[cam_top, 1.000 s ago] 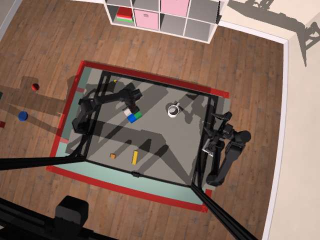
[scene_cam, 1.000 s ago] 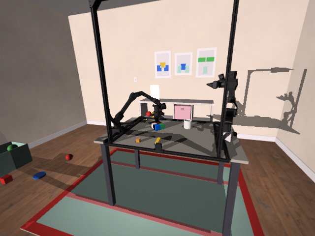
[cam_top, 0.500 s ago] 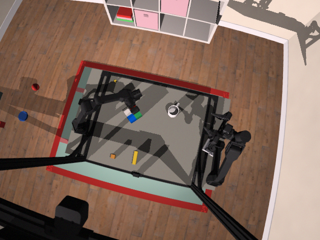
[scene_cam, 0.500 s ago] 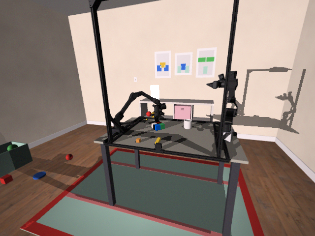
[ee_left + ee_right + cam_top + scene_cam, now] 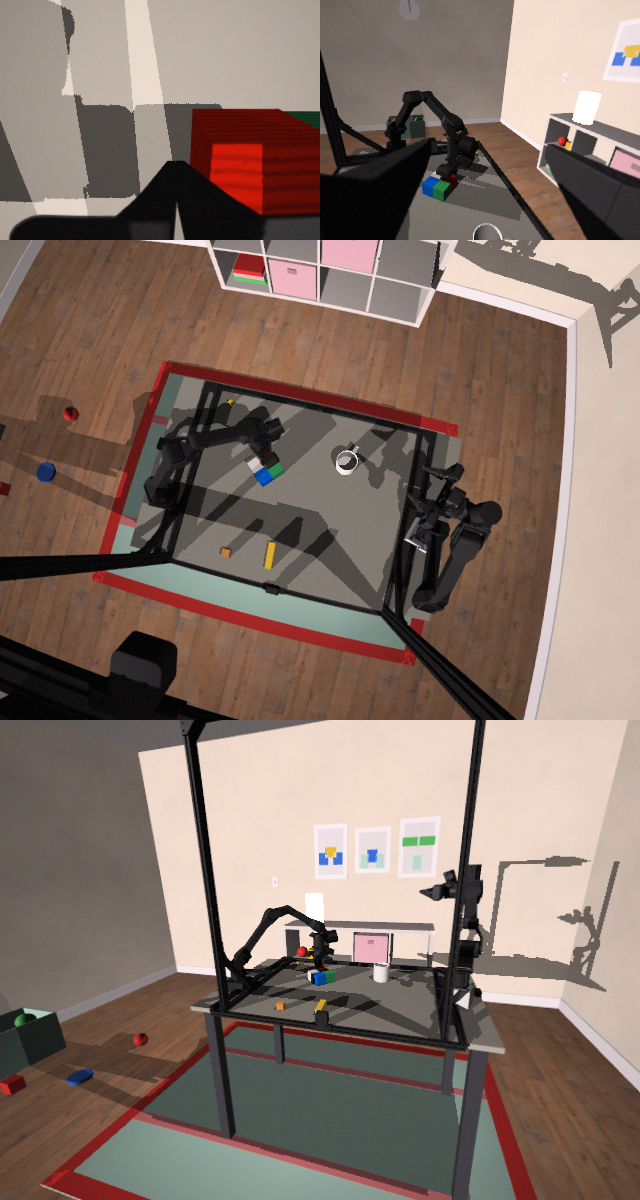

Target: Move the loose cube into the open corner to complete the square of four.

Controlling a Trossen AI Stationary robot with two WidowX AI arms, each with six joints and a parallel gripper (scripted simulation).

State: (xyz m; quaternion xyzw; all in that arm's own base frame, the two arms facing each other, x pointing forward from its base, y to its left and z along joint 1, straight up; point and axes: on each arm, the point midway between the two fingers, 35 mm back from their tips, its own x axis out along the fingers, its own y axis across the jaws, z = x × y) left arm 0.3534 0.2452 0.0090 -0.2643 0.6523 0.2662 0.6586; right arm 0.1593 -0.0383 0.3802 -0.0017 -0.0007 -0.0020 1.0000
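Now: left hand 30 mm past the red cube, 30 mm above it and 20 mm to the left of it. The rest, counted from my left hand: green cube 70 mm behind, 60 mm to the right, 30 mm below; then blue cube 100 mm behind, 30 mm below, 20 mm to the right; then white cube 60 mm behind, 30 mm below, 10 mm to the left.
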